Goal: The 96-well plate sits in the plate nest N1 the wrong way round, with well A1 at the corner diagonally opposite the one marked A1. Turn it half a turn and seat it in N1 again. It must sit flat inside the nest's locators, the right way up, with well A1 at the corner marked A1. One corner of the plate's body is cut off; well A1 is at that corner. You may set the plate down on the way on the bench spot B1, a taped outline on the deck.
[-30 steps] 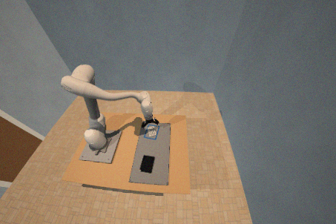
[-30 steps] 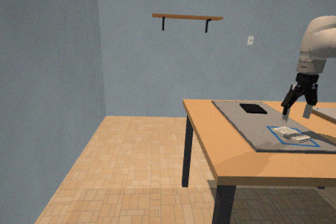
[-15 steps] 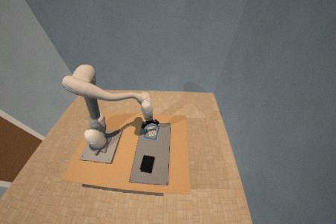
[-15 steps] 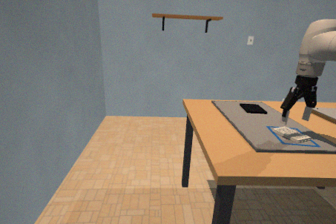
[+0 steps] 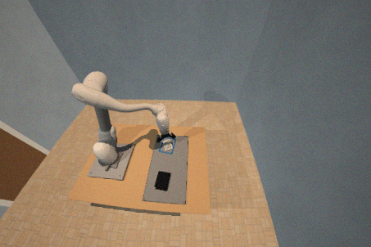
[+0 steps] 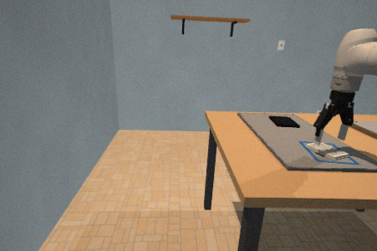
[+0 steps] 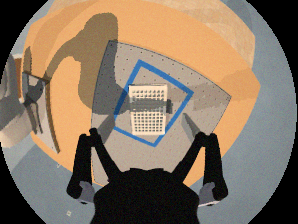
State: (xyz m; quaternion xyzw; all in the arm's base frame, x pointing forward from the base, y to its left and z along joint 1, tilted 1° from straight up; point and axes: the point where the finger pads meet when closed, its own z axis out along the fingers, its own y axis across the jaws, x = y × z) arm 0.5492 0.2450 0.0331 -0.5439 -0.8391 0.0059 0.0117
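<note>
Now: hand 50 mm above the white 96-well plate. Round my hand: black plate nest N1: 30 mm ahead, 380 mm to the right, 50 mm below.
</note>
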